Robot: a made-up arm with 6 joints. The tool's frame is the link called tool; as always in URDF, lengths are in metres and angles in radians.
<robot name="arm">
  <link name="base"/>
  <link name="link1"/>
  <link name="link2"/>
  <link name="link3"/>
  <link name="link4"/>
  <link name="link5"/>
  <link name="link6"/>
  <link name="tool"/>
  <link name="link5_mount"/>
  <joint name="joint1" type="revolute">
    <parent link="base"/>
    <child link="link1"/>
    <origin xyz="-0.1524 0.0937 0.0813" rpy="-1.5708 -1.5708 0"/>
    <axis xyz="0 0 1"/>
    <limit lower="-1.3" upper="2.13" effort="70" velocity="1"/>
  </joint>
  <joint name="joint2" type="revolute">
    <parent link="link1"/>
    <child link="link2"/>
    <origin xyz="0.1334 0.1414 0.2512" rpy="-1.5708 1.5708 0"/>
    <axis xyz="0 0 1"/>
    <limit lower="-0.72" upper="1.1" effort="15" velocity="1.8"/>
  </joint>
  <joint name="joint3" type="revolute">
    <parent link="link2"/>
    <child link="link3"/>
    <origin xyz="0.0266 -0.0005 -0.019" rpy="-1.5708 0 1.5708"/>
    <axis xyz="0 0 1"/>
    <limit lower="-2.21" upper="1.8" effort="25" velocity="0.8"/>
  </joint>
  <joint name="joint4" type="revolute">
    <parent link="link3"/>
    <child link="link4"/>
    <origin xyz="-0.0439 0.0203 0.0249" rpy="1.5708 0 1.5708"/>
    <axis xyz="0 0 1"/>
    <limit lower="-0.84" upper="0.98" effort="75" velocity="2.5"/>
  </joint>
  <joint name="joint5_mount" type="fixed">
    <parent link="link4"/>
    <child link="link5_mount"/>
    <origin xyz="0.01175 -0.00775 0.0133" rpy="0 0 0"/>
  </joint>
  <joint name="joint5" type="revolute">
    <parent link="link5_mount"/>
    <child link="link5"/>
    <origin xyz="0.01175 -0.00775 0.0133" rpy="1.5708 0 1.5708"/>
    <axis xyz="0 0 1"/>
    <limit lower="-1.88" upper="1.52" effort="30" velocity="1.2"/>
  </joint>
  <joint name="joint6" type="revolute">
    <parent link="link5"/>
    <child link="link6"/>
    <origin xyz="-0.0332 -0.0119 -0.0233" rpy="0 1.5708 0"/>
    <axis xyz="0 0 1"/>
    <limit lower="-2.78" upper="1.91" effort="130" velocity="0.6"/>
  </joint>
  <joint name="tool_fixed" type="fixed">
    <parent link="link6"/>
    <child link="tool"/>
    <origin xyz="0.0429 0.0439 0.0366" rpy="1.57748 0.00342 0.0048"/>
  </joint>
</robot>
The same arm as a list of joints. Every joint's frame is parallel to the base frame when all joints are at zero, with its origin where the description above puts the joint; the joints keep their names.
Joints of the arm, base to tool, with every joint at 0 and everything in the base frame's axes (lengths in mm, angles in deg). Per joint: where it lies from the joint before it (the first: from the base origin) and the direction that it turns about. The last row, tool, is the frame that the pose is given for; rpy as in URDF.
joint1: axis +y offset -152.4 93.7 81.3
joint2: axis +x offset 141.4 251.2 133.4
joint3: axis +y offset -19 -26.6 0.5
joint4: axis -z offset -20.3 24.9 43.9
joint5: axis -x offset -23.5 -15.5 -26.6
joint6: axis +y offset 23.3 -33.2 11.9
tool: offset 42.9 36.6 -43.9 rpy 0.38 0.28 -0.2
Joint limits (deg, base to tool): -74.48..122.04 -41.25..63.03 -126.62..103.13 -48.13..56.15 -107.72..87.09 -159.28..109.43

